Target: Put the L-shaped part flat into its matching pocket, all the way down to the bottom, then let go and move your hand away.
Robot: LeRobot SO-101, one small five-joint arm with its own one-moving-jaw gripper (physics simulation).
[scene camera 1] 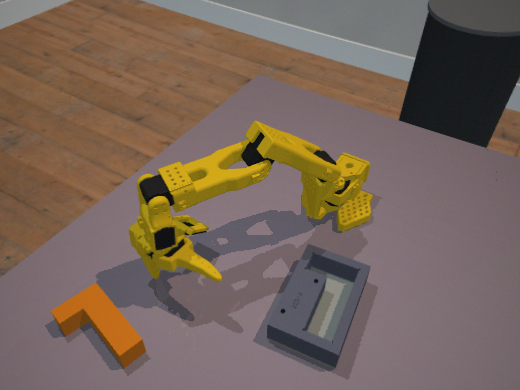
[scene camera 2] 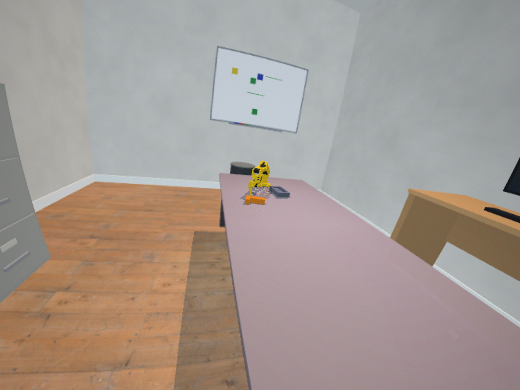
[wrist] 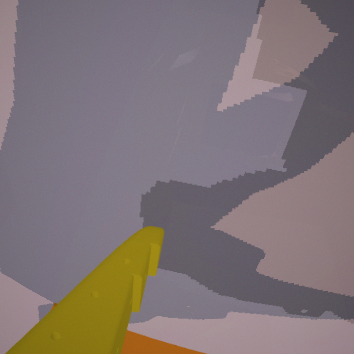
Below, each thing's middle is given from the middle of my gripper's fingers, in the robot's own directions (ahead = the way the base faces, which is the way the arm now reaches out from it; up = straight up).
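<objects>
Here my gripper is 70 mm above the orange L-shaped part [scene camera 1: 92, 305], 100 mm short of it and 60 mm to the left of it. The grey pocket block [scene camera 1: 313, 316] is 60 mm below my hand, 160 mm to the left of it and 80 mm behind it.
</objects>
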